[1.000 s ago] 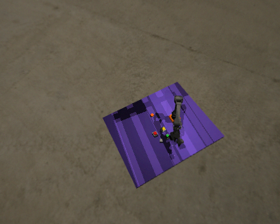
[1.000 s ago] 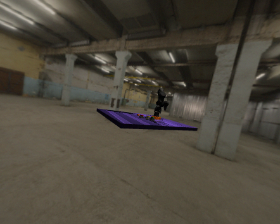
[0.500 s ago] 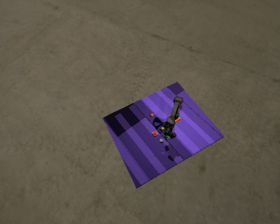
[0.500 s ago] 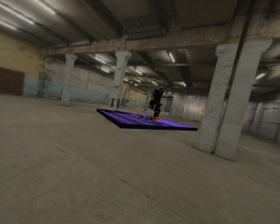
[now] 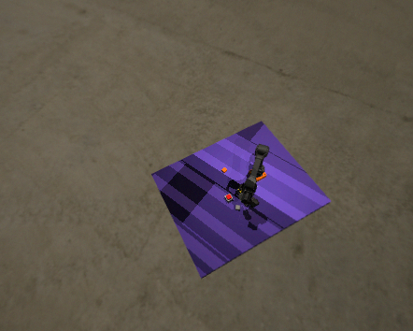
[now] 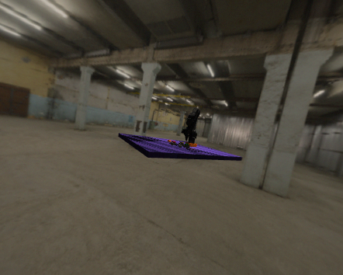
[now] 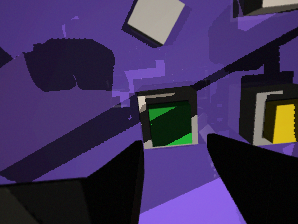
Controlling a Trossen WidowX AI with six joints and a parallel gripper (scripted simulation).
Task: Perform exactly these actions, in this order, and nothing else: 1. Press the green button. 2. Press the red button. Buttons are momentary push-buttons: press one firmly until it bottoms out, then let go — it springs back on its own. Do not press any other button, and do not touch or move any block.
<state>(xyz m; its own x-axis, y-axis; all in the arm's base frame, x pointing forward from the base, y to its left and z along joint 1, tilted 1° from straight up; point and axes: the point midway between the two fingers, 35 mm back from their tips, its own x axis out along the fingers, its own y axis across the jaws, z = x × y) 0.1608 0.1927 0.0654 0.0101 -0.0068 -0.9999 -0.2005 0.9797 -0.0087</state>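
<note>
My gripper tip is now 30 mm above the green button. From my gripper tip the other things lie so: grey block 80 mm ahead, 20 mm to the left, 60 mm below; then yellow button 10 mm ahead, 100 mm to the right, 30 mm below; then red button 120 mm ahead, 70 mm to the right, 30 mm below.
</note>
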